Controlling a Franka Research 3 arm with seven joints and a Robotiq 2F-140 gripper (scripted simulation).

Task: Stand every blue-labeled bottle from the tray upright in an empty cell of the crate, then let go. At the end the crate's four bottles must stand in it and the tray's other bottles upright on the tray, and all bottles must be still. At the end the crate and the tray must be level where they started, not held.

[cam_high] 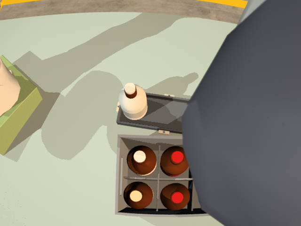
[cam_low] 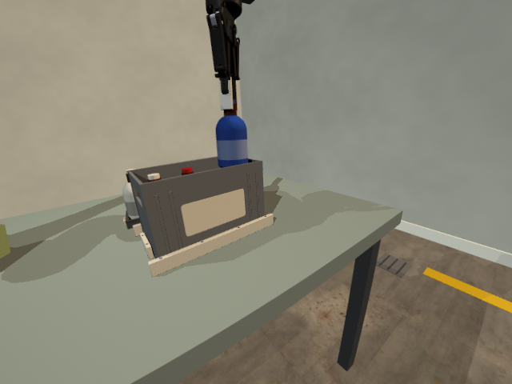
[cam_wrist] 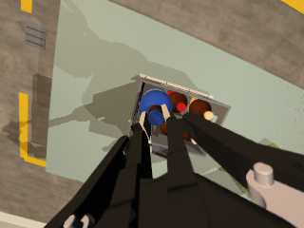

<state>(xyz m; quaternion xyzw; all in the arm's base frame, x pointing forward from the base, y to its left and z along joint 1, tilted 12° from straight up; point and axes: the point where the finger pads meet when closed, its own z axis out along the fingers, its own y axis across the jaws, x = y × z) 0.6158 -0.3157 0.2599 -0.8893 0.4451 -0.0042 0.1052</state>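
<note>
Now: the blue-labeled bottle 9 cm below my hand. Round my hand: grey crate: 8 cm behind, 5 cm to the left, 25 cm below; then cream-labeled bottle: 20 cm behind, 26 cm to the left, 25 cm below; then dark tray: 11 cm behind, 24 cm to the left, 32 cm below.
</note>
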